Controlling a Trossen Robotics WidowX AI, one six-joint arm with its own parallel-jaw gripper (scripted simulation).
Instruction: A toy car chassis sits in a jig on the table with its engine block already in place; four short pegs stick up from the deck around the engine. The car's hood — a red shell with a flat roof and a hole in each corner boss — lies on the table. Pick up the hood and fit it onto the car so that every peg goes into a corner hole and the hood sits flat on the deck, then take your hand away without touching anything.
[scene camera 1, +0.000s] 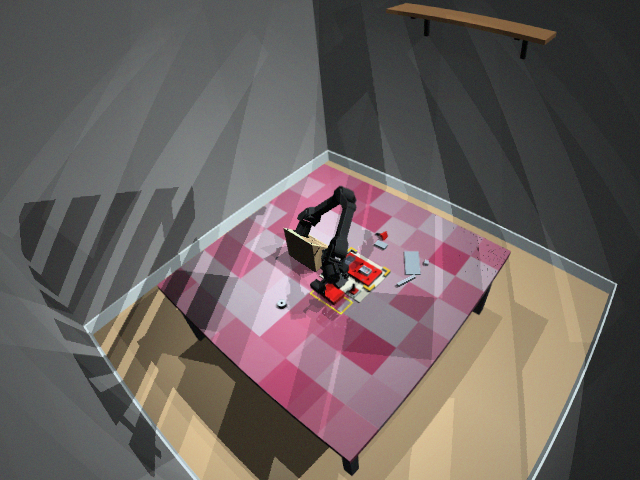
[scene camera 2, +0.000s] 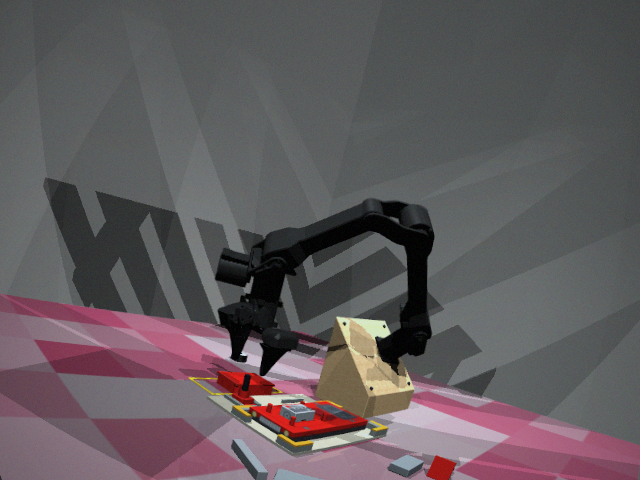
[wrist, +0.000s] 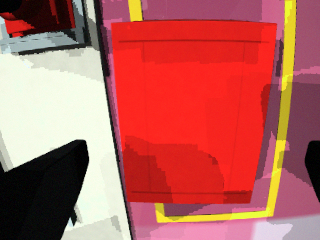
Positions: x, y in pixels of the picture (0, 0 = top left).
Scene:
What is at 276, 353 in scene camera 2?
The gripper.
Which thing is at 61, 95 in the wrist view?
A white jig.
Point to a red hood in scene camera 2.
232, 381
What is the gripper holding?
Nothing.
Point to a red hood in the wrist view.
At 192, 95

